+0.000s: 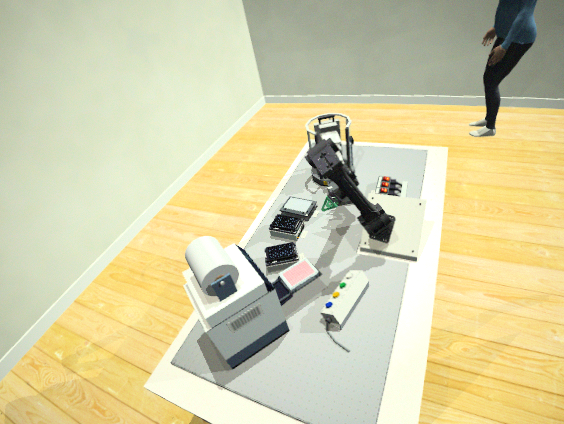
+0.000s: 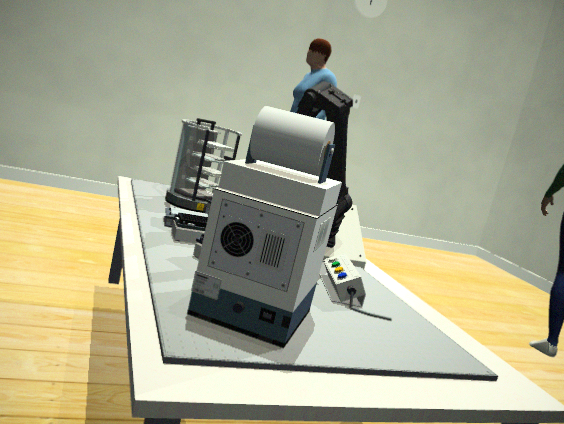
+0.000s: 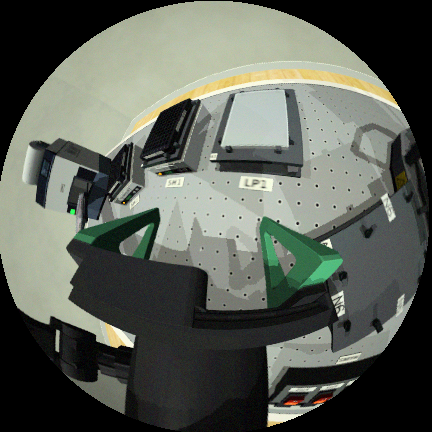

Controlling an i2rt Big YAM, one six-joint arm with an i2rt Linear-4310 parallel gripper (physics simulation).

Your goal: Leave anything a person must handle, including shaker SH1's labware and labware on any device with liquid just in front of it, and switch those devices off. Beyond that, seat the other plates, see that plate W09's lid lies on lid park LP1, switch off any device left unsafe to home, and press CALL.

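Seen in the pictures: gripper, fingertip midpoint: (image 1: 324,208) (image 3: 209,217); arm's base at its link origin: (image 1: 382,227).
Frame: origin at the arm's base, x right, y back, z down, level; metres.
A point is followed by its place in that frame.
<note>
My gripper (image 3: 209,217) @(x 0.052, y -0.300, z 0.014 m) is open and empty, above the board in front of LP1 and SH1. Shaker SH1 (image 3: 184,162) @(x -0.037, y -0.375, z 0.048 m) bears a black plate (image 3: 167,129) @(x -0.069, y -0.425, z 0.014 m) (image 1: 286,223) @(x -0.101, y -0.430, z 0.014 m); an orange light shows on its front. The shaker beside it (image 3: 131,190) @(x -0.209, y -0.323, z 0.061 m) bears another black plate (image 3: 119,162) @(x -0.242, y -0.382, z 0.015 m) (image 1: 281,253) @(x -0.274, y -0.360, z 0.017 m) and also shows an orange light. A pale, clear lid (image 3: 257,117) @(x 0.069, y -0.444, z 0.039 m) (image 1: 299,205) @(x 0.062, y -0.447, z 0.039 m) lies on lid park LP1 (image 3: 296,156) @(x 0.120, y -0.388, z 0.047 m). A pink plate (image 1: 299,274) @(x -0.382, y -0.206, z -0.042 m) sits on the tray of the white device (image 1: 245,320) @(x -0.664, y -0.240, z -0.132 m) (image 2: 260,245) @(x -0.725, y -0.381, z -0.108 m). Switches (image 3: 307,399) (image 1: 385,185) @(x 0.336, y -0.080, z 0.035 m) glow red. The button box (image 1: 350,295) @(x -0.365, y -0.010, z 0.014 m) (image 2: 344,280) @(x -0.457, y -0.070, z 0.021 m) has coloured buttons. Liquid cannot be judged.
A dark nest plate (image 3: 372,280) @(x 0.216, y -0.278, z 0.023 m) with pegs, labelled N6, lies right of the fingers. A round plate hotel (image 1: 327,120) @(x 0.474, y -0.439, z -0.233 m) (image 2: 200,165) @(x 0.306, y -0.436, z -0.099 m) stands at the far end. One person (image 1: 515,30) (image 2: 315,87) stands beyond the table; another (image 2: 556,290) is partly visible at right.
</note>
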